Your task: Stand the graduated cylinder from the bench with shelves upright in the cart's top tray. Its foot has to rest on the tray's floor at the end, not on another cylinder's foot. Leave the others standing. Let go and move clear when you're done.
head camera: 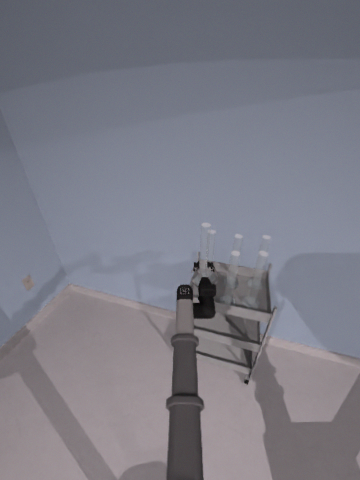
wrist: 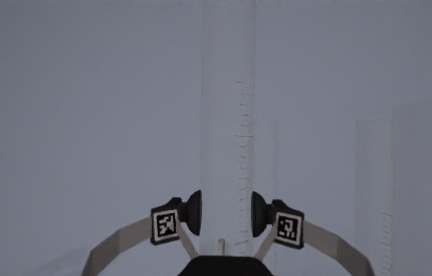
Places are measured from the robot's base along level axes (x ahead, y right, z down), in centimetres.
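Pixels of known places: hand at its tool point: (head camera: 203, 263) (wrist: 226, 209).
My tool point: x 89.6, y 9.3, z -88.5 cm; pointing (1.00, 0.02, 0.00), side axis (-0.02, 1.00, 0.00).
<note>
Behind a point stands the place of what it marks.
A clear, tall graduated cylinder (head camera: 204, 244) {y 9.0, x 86.4, z -101.9 cm} (wrist: 225, 125) {y 9.1, x 86.4, z -95.5 cm} stands upright between the fingertips of my gripper (head camera: 204, 267) {y 9.3, x 89.6, z -88.5 cm} (wrist: 226, 214) {y 9.3, x 89.6, z -88.5 cm}, which is shut on it. Red graduation marks show on its right side in the wrist view. It is over the left part of the cart's top tray (head camera: 246, 312) {y 30.9, x 76.5, z -67.7 cm}. Its foot is hidden behind the wrist in the head view and out of the wrist view, so I cannot tell whether it touches the tray. Another cylinder (head camera: 212, 242) {y 15.4, x 104.3, z -91.3 cm} (wrist: 265, 155) {y 15.0, x 104.3, z -92.1 cm} stands close behind it, slightly to the right.
Several more clear cylinders stand on the right part of the tray, among them a front one (head camera: 233, 270) {y 23.3, x 84.5, z -88.3 cm}, a front right one (head camera: 261, 270) (wrist: 412, 175) and a back one (head camera: 238, 244) {y 28.4, x 99.5, z -93.2 cm} (wrist: 374, 165) {y 27.4, x 99.8, z -91.4 cm}. The blue wall (head camera: 150, 200) {y -21.2, x 129.7, z -106.1 cm} rises behind the cart.
</note>
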